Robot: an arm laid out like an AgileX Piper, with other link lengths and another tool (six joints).
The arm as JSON. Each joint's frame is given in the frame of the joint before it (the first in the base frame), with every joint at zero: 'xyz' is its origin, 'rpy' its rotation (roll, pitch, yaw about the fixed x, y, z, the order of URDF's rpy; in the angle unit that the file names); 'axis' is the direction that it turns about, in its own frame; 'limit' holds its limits. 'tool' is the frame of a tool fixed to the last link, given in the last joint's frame.
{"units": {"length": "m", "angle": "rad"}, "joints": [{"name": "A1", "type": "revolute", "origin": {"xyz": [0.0, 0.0, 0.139], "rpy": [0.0, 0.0, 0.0]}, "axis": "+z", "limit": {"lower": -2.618, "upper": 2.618}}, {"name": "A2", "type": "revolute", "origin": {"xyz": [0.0, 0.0, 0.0], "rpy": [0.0, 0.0, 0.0]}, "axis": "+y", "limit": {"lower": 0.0, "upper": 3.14}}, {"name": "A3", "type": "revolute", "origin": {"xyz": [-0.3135, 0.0, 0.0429], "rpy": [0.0, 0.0, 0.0]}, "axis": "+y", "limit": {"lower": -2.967, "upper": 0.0}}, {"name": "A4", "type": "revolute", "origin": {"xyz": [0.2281, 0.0, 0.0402], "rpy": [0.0, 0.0, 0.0]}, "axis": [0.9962, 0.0, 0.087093], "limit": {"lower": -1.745, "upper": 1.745}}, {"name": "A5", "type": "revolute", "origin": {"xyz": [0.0, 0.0, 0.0], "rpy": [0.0, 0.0, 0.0]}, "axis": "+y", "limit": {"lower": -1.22, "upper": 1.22}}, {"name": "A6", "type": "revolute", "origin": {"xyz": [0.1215, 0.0, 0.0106], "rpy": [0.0, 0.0, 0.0]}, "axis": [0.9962, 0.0, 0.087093], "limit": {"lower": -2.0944, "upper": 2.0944}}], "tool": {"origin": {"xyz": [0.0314, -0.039, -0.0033], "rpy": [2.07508, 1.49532, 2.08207]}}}
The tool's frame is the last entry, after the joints.
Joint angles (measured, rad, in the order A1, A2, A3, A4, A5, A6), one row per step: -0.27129, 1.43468, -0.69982, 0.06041, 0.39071, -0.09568; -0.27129, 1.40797, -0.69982, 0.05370, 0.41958, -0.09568; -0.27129, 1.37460, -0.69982, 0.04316, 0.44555, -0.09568; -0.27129, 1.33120, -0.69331, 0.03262, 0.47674, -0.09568; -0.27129, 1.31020, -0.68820, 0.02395, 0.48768, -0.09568; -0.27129, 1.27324, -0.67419, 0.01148, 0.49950, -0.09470; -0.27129, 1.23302, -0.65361, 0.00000, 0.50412, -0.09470; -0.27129, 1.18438, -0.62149, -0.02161, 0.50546, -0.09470; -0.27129, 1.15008, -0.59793, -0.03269, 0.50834, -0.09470; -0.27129, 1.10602, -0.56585, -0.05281, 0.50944, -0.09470; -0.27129, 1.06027, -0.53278, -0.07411, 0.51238, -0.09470; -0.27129, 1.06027, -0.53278, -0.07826, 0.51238, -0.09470; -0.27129, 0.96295, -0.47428, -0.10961, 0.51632, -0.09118; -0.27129, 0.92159, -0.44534, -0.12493, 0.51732, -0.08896; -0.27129, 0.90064, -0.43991, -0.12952, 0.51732, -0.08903
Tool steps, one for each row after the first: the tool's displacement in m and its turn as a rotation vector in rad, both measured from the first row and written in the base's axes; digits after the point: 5 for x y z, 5 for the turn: -0.00519, 0.00123, 0.00517, -0.00370, 0.00322, 0.00530; -0.01061, 0.00218, 0.01227, -0.01338, -0.00179, 0.01230; -0.01917, 0.00394, 0.01946, -0.02287, -0.00508, 0.01896; -0.02332, 0.00447, 0.02266, -0.03121, -0.00788, 0.02369; -0.03094, 0.00565, 0.02707, -0.04407, -0.01581, 0.02920; -0.03936, 0.00709, 0.03053, -0.05791, -0.02750, 0.03459; -0.05056, 0.00851, 0.03262, -0.08044, -0.03690, 0.04467; -0.05881, 0.00993, 0.03313, -0.09211, -0.04176, 0.04964; -0.06937, 0.01130, 0.03321, -0.11238, -0.04731, 0.05868; -0.08034, 0.01269, 0.03268, -0.13348, -0.05142, 0.06798; -0.08035, 0.01237, 0.03285, -0.13702, -0.05041, 0.06990; -0.10067, 0.01558, 0.03311, -0.17280, -0.07645, 0.07862; -0.10974, 0.01693, 0.03137, -0.18839, -0.08388, 0.08260; -0.11254, 0.01737, 0.03318, -0.19720, -0.09747, 0.08342
